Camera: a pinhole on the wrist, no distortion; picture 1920 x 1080 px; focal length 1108.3 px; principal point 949.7 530.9 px. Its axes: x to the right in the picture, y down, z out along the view. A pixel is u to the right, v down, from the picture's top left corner.
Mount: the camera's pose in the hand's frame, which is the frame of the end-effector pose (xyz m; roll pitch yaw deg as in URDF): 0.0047 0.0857 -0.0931 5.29 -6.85 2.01
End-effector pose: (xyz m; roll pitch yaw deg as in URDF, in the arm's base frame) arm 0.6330 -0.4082 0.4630 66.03 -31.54 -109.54
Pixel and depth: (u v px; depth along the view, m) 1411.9 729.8 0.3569
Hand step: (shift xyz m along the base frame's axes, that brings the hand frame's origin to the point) -0.1895 0.0942 0.2484
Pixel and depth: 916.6 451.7 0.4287
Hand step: -0.2346 0.2144 0.0942
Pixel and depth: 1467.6 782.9 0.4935
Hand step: -0.3050 0.1308 0.3623
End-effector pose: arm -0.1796 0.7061 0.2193 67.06 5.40 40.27
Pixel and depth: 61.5 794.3 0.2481
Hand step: -0.1078 -0.1949 0.1771
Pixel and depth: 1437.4 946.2 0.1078
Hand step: 0.0209 0.0500 0.1127
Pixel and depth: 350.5 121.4 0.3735
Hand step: -0.0098 -0.3456 0.0281
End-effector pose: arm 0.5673 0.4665 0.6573 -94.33 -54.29 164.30
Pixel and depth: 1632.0 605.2 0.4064
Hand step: -0.2897 -0.2653 0.1033
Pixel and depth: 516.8 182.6 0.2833
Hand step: 0.0465 -0.1873 -0.0961
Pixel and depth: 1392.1 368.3 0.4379
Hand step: -0.1792 -0.3182 0.0987
